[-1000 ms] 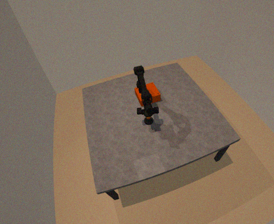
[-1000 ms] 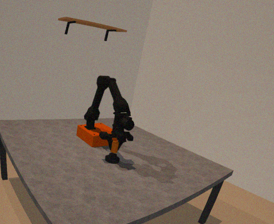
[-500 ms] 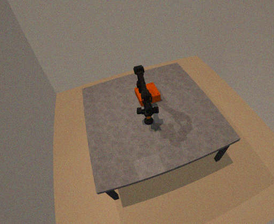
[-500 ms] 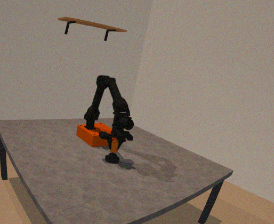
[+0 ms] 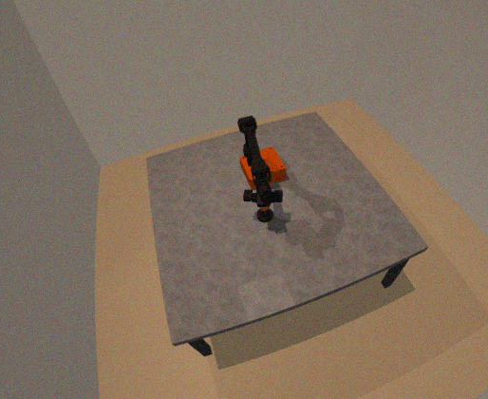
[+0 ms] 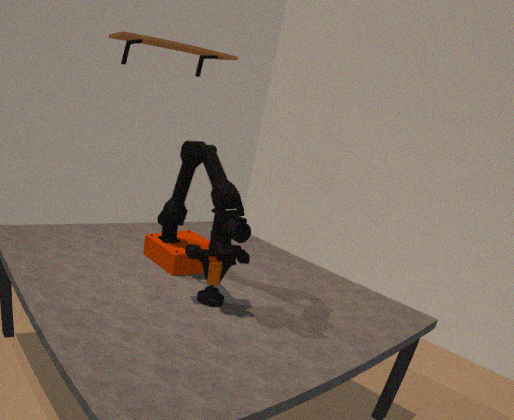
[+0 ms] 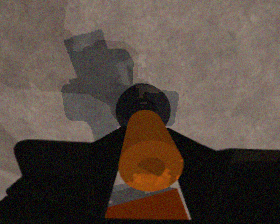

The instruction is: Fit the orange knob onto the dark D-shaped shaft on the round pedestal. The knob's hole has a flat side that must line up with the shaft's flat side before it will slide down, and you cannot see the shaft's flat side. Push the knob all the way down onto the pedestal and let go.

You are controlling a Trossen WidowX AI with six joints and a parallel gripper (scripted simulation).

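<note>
Now: gripper tip 20 mm below the orange knob. From my gripper tip the other things lie so: dark round pedestal 40 mm below.
</note>
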